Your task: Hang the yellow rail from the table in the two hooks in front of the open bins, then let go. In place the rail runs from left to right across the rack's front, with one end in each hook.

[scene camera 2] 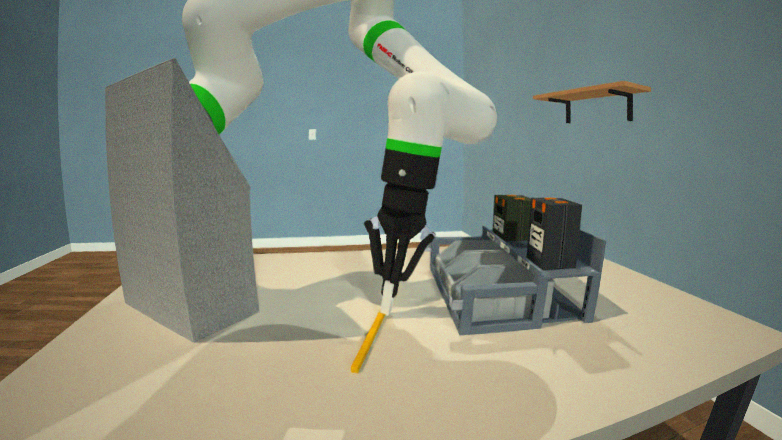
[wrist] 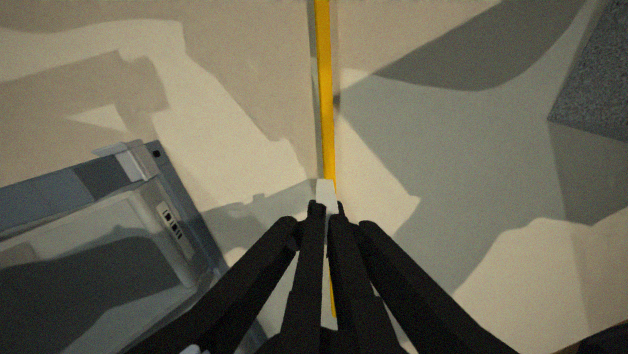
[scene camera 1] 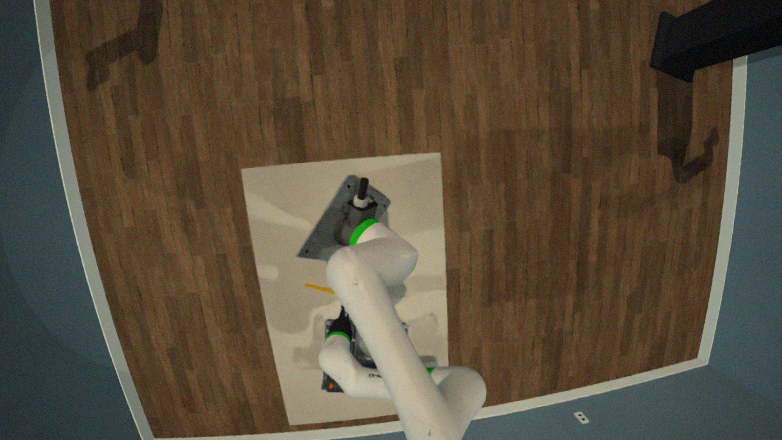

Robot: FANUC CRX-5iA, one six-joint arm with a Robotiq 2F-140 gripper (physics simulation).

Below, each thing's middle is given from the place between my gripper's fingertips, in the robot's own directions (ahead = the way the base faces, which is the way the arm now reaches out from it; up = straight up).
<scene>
My gripper is now 310 mm short of the dark case [scene camera 2: 554, 227], 150 mm below it and 20 mm to the right of it. From my hand the other things lie so: green case [scene camera 2: 511, 218] 290 mm ahead, 250 mm to the left, 140 mm above.
</scene>
